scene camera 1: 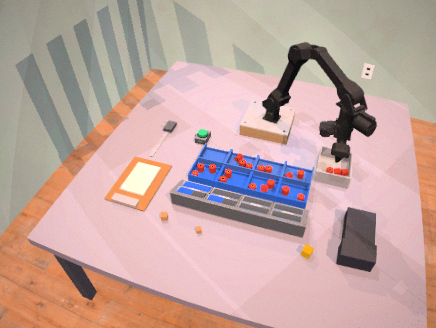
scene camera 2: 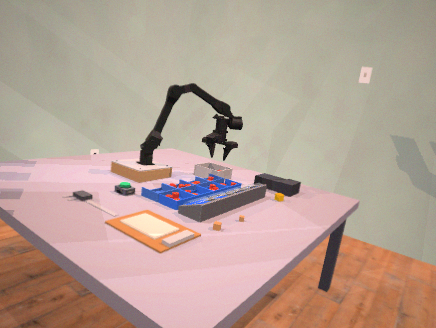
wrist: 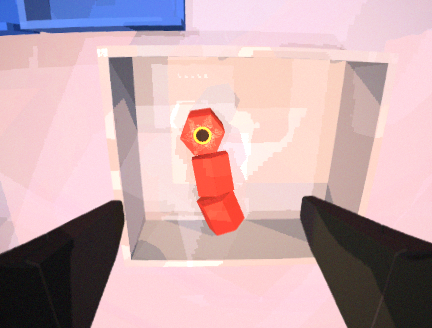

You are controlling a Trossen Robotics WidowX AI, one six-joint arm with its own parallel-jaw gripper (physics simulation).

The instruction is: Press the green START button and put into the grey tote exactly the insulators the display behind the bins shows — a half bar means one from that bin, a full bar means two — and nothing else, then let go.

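The grey tote (scene camera 1: 334,181) (scene camera 2: 202,171) (wrist: 280,100) stands at the right end of the blue bins (scene camera 1: 215,156) (scene camera 2: 167,200) (wrist: 100,15). Three red insulators (scene camera 1: 337,171) (wrist: 213,174) lie in it in a touching row. My gripper (scene camera 1: 340,158) (scene camera 2: 220,158) (wrist: 213,208) is open and empty above the tote, pointing down. The grey display (scene camera 1: 235,212) (scene camera 2: 225,202) shows a longer and a shorter blue bar in its leftmost window and one short blue bar in the second. The green START button (scene camera 1: 202,133) (scene camera 2: 125,185) is left of the bins. Several red insulators (scene camera 1: 270,183) (scene camera 2: 175,195) remain in the bins.
A black block (scene camera 1: 357,239) (scene camera 2: 277,184) and a yellow cube (scene camera 1: 307,251) (scene camera 2: 279,197) are at the right front. Two small orange cubes (scene camera 1: 164,216) (scene camera 1: 198,230) lie before the display. An orange clipboard (scene camera 1: 154,192) (scene camera 2: 115,222) and a spatula-like tool (scene camera 1: 170,126) (scene camera 2: 82,195) lie left.
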